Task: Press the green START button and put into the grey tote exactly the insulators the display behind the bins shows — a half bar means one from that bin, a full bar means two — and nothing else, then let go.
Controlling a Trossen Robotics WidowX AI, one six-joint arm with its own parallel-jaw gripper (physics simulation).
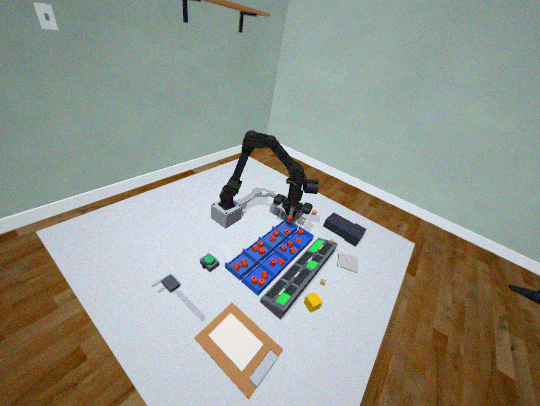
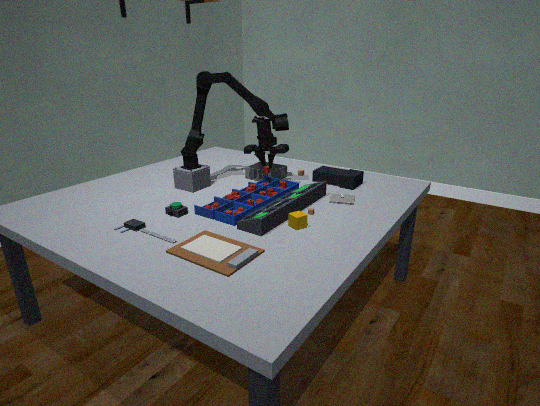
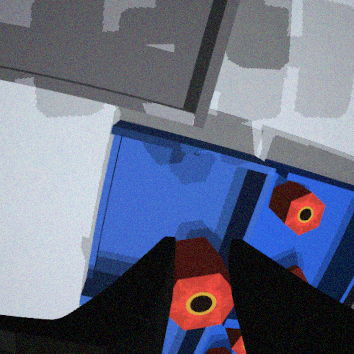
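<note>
My gripper (image 1: 289, 217) (image 2: 267, 166) (image 3: 201, 248) is shut on a red insulator (image 3: 202, 303) and holds it upright above the far end of the blue bins (image 1: 234, 272) (image 3: 145, 200). Red insulators lie in other compartments, such as a red insulator (image 3: 305, 214) in the neighbouring bin. The grey tote (image 2: 281, 172) (image 3: 204, 60) stands just beyond the bins, partly behind the gripper; no insulator shows in its visible part. The display (image 1: 273, 306) (image 2: 252, 226) shows a longer green bar (image 1: 316, 245) at the far end and two shorter ones. The green START button (image 1: 209, 259) (image 2: 176, 205) stands left of the bins.
A black box (image 1: 345, 229) (image 2: 338, 177) and a pale plate (image 1: 348, 262) lie right of the display. A yellow cube (image 1: 313, 302) (image 2: 298, 220) and small wooden cubes stand near it. A clipboard (image 1: 235, 340) (image 2: 210, 247) and a caliper-like tool (image 1: 171, 283) lie in front.
</note>
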